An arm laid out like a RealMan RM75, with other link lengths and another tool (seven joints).
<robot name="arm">
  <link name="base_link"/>
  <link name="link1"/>
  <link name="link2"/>
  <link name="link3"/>
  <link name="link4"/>
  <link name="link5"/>
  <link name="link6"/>
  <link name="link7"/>
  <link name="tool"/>
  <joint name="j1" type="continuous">
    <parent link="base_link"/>
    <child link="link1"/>
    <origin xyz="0 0 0.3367"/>
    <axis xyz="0 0 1"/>
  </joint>
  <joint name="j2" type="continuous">
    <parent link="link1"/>
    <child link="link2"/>
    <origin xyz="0 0 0"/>
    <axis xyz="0 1 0"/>
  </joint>
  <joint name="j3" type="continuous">
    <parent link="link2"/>
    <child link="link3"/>
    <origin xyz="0 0 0.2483"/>
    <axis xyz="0 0 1"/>
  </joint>
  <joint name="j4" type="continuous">
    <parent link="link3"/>
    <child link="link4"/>
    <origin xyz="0 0 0"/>
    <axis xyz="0 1 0"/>
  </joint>
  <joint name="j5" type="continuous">
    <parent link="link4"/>
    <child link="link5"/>
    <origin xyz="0 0 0.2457"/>
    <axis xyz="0 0 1"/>
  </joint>
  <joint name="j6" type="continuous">
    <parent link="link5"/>
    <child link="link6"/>
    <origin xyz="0 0 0"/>
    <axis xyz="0 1 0"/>
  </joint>
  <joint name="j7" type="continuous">
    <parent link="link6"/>
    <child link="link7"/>
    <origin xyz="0 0 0.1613"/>
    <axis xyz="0 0 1"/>
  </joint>
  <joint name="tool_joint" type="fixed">
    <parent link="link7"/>
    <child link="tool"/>
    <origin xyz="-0.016 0.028 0.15" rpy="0.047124 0 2.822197"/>
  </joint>
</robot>
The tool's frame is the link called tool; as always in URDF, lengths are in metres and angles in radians. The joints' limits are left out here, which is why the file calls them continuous.
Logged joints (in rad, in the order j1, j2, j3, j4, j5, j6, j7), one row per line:
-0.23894 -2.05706 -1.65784 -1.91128 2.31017 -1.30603 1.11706
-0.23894 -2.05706 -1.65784 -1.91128 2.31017 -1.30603 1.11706
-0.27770 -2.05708 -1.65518 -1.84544 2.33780 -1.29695 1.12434
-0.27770 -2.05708 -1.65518 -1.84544 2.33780 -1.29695 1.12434
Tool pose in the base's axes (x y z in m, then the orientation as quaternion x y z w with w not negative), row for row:
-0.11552 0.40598 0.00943 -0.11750 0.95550 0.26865 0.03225
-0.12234 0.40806 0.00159 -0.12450 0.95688 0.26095 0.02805
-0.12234 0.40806 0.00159 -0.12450 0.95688 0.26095 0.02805
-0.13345 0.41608 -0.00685 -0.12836 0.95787 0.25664 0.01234
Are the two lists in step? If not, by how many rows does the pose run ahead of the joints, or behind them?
The pose runs 1 row behind the joints: the pose in row i belongs to the joints in row i - 1.
